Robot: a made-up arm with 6 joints. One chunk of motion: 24 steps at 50 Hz.
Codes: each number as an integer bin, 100 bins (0 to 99) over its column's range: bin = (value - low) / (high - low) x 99, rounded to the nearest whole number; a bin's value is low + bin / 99 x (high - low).
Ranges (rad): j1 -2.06..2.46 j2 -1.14..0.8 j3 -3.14..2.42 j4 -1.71..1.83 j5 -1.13..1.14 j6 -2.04..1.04
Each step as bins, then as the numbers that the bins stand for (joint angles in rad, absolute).
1 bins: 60 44 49 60 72 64
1 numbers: 0.6794 -0.2778 -0.3881 0.4355 0.5209 -0.0489
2 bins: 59 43 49 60 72 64
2 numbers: 0.6337 -0.2974 -0.3881 0.4355 0.5209 -0.0489
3 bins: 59 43 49 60 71 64
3 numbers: 0.6337 -0.2974 -0.3881 0.4355 0.4980 -0.0489
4 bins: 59 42 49 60 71 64
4 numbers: 0.6337 -0.3170 -0.3881 0.4355 0.4980 -0.0489
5 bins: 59 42 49 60 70 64
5 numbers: 0.6337 -0.3170 -0.3881 0.4355 0.4751 -0.0489
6 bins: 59 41 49 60 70 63
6 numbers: 0.6337 -0.3366 -0.3881 0.4355 0.4751 -0.0800
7 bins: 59 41 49 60 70 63
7 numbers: 0.6337 -0.3366 -0.3881 0.4355 0.4751 -0.0800
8 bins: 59 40 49 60 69 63
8 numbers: 0.6337 -0.3562 -0.3881 0.4355 0.4521 -0.0800
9 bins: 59 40 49 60 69 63
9 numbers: 0.6337 -0.3562 -0.3881 0.4355 0.4521 -0.0800
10 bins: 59 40 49 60 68 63
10 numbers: 0.6337 -0.3562 -0.3881 0.4355 0.4292 -0.0800
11 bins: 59 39 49 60 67 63
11 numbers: 0.6337 -0.3758 -0.3881 0.4355 0.4063 -0.0800
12 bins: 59 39 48 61 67 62
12 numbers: 0.6337 -0.3758 -0.4442 0.4712 0.4063 -0.1111
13 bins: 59 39 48 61 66 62
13 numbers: 0.6337 -0.3758 -0.4442 0.4712 0.3833 -0.1111
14 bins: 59 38 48 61 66 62
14 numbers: 0.6337 -0.3954 -0.4442 0.4712 0.3833 -0.1111
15 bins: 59 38 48 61 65 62
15 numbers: 0.6337 -0.3954 -0.4442 0.4712 0.3604 -0.1111
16 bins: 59 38 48 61 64 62
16 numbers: 0.6337 -0.3954 -0.4442 0.4712 0.3375 -0.1111
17 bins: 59 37 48 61 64 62
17 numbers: 0.6337 -0.4149 -0.4442 0.4712 0.3375 -0.1111
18 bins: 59 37 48 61 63 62
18 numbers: 0.6337 -0.4149 -0.4442 0.4712 0.3145 -0.1111
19 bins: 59 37 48 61 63 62
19 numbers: 0.6337 -0.4149 -0.4442 0.4712 0.3145 -0.1111
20 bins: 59 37 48 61 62 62
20 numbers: 0.6337 -0.4149 -0.4442 0.4712 0.2916 -0.1111
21 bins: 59 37 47 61 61 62
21 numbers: 0.6337 -0.4149 -0.5004 0.4712 0.2687 -0.1111
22 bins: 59 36 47 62 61 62
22 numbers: 0.6337 -0.4345 -0.5004 0.5070 0.2687 -0.1111
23 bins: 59 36 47 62 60 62
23 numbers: 0.6337 -0.4345 -0.5004 0.5070 0.2458 -0.1111
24 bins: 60 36 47 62 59 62
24 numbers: 0.6794 -0.4345 -0.5004 0.5070 0.2228 -0.1111
